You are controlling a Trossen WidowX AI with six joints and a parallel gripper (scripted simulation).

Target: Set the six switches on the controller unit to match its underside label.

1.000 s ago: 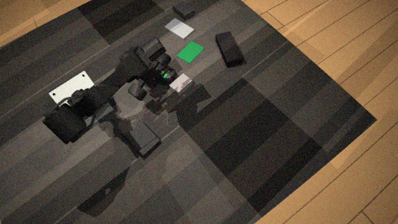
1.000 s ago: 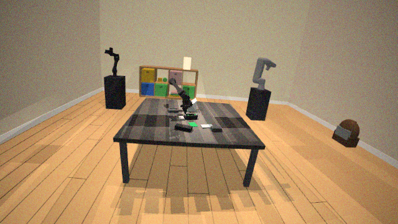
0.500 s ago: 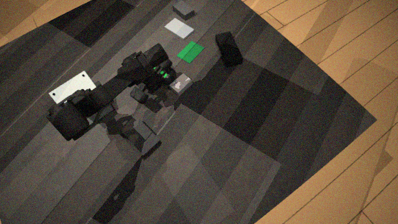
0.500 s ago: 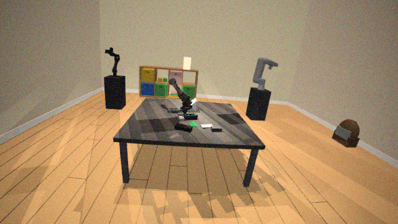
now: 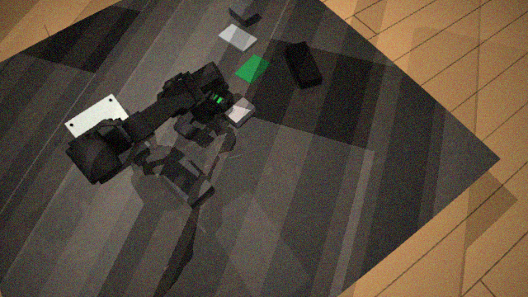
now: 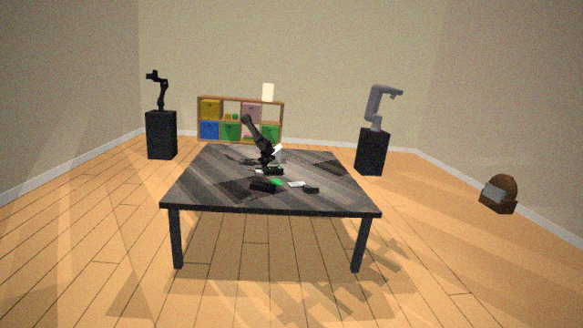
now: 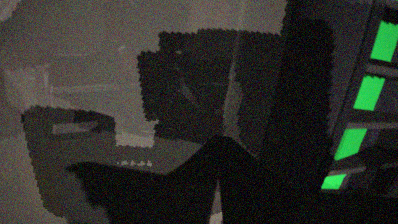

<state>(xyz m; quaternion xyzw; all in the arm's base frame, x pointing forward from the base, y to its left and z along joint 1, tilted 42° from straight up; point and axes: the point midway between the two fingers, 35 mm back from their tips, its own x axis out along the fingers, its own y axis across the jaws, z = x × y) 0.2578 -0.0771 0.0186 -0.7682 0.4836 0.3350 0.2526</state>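
Right now my gripper tip is 20 cm short of the green plate and 8 cm to the right of it. The rest, counted from my gripper tip: small dark block (32 cm ahead, 30 cm to the left, 1 cm above); long dark block (33 cm ahead, 2 cm to the right, 1 cm above); light grey plate (24 cm ahead, 22 cm to the left).
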